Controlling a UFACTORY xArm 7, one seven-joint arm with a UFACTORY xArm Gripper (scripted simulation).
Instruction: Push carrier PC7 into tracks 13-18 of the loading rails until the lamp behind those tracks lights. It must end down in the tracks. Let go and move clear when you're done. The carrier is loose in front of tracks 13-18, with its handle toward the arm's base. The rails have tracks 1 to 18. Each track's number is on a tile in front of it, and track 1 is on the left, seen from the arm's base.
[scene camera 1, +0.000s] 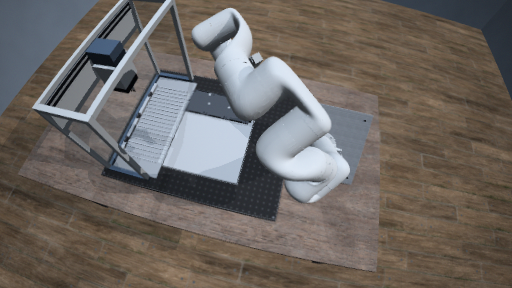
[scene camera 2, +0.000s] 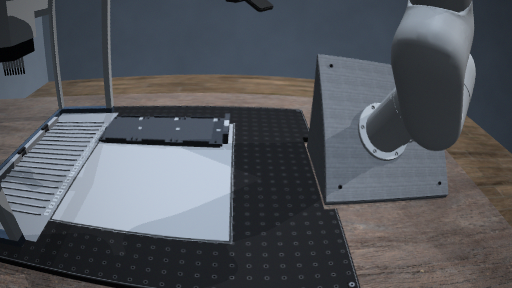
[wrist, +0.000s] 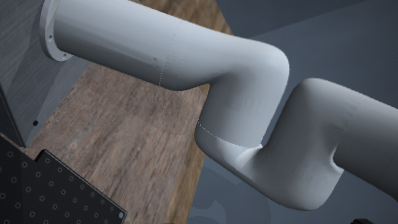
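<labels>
There's a light tray (scene camera 1: 204, 145) sitting 1.12 m from the lens, and then a carrier PC7 (scene camera 1: 202, 102) that's 1.24 m from the lens.
</labels>
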